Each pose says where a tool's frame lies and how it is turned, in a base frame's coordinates. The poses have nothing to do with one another.
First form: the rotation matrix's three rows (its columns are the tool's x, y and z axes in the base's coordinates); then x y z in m. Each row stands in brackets.
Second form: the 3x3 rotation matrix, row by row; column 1 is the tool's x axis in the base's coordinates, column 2 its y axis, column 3 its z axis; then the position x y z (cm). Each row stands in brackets. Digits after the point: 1 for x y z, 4 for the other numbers.
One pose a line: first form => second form
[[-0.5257 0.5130 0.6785], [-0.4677 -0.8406 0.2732], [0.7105 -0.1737 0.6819]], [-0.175 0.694 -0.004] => [[-0.5257 0.5130 0.6785], [-0.4677 -0.8406 0.2732], [0.7105 -0.1737 0.6819]], [-17.5 69.4 -0.4]
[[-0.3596 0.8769 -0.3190], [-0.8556 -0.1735 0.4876], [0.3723 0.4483 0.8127]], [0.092 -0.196 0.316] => [[-0.3596 0.8769 -0.3190], [-0.8556 -0.1735 0.4876], [0.3723 0.4483 0.8127]], [9.2 -19.6 31.6]
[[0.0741 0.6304 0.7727], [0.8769 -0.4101 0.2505], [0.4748 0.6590 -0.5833]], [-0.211 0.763 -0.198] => [[0.0741 0.6304 0.7727], [0.8769 -0.4101 0.2505], [0.4748 0.6590 -0.5833]], [-21.1 76.3 -19.8]
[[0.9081 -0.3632 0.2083], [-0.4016 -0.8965 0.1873], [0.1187 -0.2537 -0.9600]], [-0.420 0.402 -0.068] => [[0.9081 -0.3632 0.2083], [-0.4016 -0.8965 0.1873], [0.1187 -0.2537 -0.9600]], [-42.0 40.2 -6.8]
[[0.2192 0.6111 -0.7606], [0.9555 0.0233 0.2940], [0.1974 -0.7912 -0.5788]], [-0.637 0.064 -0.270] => [[0.2192 0.6111 -0.7606], [0.9555 0.0233 0.2940], [0.1974 -0.7912 -0.5788]], [-63.7 6.4 -27.0]
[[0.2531 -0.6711 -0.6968], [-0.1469 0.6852 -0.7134], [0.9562 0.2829 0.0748]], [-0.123 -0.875 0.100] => [[0.2531 -0.6711 -0.6968], [-0.1469 0.6852 -0.7134], [0.9562 0.2829 0.0748]], [-12.3 -87.5 10.0]
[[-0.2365 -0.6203 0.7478], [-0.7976 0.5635 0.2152], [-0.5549 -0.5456 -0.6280]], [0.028 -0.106 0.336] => [[-0.2365 -0.6203 0.7478], [-0.7976 0.5635 0.2152], [-0.5549 -0.5456 -0.6280]], [2.8 -10.6 33.6]
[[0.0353 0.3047 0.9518], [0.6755 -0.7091 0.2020], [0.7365 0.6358 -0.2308]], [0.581 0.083 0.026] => [[0.0353 0.3047 0.9518], [0.6755 -0.7091 0.2020], [0.7365 0.6358 -0.2308]], [58.1 8.3 2.6]
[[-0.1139 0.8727 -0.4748], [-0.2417 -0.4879 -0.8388], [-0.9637 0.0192 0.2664]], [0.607 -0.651 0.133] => [[-0.1139 0.8727 -0.4748], [-0.2417 -0.4879 -0.8388], [-0.9637 0.0192 0.2664]], [60.7 -65.1 13.3]
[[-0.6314 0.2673 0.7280], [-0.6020 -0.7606 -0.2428], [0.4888 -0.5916 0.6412]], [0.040 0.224 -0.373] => [[-0.6314 0.2673 0.7280], [-0.6020 -0.7606 -0.2428], [0.4888 -0.5916 0.6412]], [4.0 22.4 -37.3]
